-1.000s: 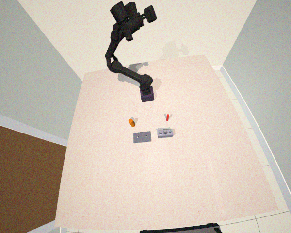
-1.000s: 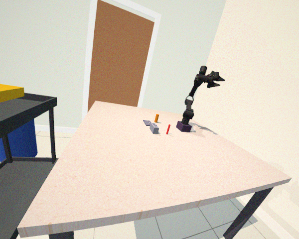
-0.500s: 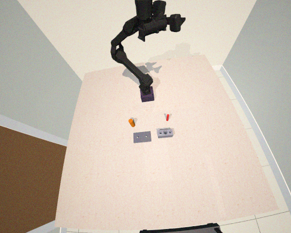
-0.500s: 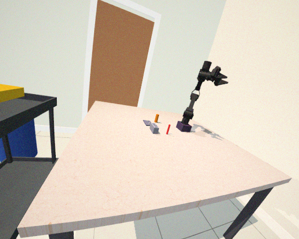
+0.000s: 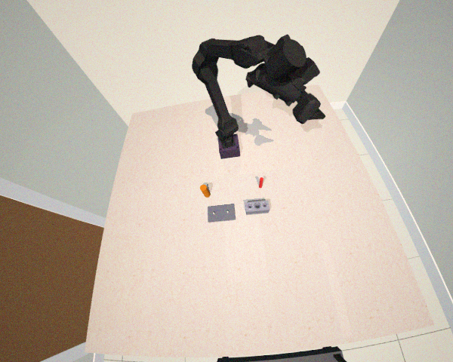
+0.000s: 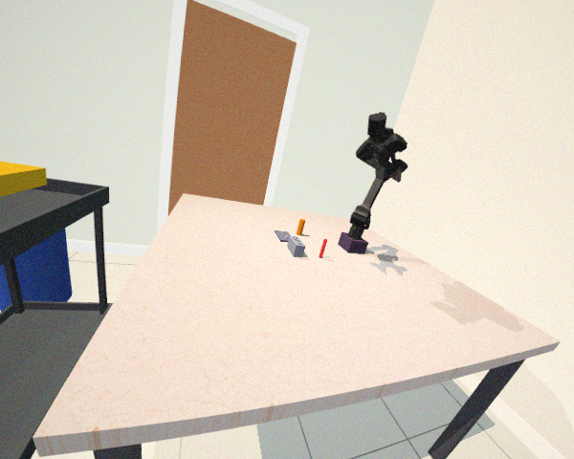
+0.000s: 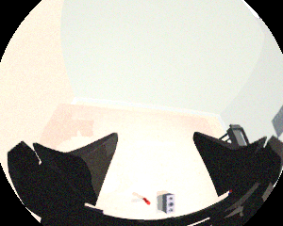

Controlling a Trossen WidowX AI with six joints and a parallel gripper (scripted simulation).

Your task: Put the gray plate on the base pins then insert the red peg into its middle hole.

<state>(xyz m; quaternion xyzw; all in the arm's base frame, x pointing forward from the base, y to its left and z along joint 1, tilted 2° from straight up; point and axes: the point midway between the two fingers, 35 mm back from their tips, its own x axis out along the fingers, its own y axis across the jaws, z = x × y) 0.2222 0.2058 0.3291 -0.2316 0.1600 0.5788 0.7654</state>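
The gray plate is 120 mm ahead of my gripper tip, 220 mm to the right of it and 330 mm below it. Round my gripper tip: red peg (30 mm ahead, 160 mm to the right, 330 mm below); orange cylinder (10 mm behind, 410 mm to the right, 330 mm below); gray base (90 mm ahead, 370 mm to the right, 360 mm below).
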